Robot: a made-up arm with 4 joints.
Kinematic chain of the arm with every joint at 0, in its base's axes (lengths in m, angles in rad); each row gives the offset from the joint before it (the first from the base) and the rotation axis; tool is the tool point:
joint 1: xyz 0 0 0.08 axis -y
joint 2: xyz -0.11 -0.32 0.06 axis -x
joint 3: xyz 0 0.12 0.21 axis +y
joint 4: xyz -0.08 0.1 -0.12 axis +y
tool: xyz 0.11 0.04 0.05
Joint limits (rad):
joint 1: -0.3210..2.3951
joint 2: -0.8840..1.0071
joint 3: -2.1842..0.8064
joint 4: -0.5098..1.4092
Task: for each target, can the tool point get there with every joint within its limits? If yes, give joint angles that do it. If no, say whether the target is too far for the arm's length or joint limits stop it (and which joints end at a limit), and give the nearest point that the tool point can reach.
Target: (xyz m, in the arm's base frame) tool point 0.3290 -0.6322 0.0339
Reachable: no: joint limits stop it (at a limit: joint 2, joint 4) | nearest point 0.2190 -0.1874 0.0493 | short by 0.458 m
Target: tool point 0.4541 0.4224 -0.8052
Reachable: no: too far | nearest point 0.0988 -0.0690 -0.2228 | short by 0.841 m
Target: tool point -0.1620 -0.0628 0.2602
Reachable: yes | joints 0.5375 -0.0162 -0.6443 -0.0274
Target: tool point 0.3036 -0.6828 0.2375
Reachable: no: joint limits stop it (at a limit: joint 1, joint 2, joint 4) | nearest point 0.2255 -0.3987 0.4906 | short by 0.388 m
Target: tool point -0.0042 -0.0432 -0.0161
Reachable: yes | joints 1.6150 0.5779 0.2432 0.2229
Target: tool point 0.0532 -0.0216 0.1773
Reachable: yes | joints -0.0811 0.3919 -1.0114 0.7833
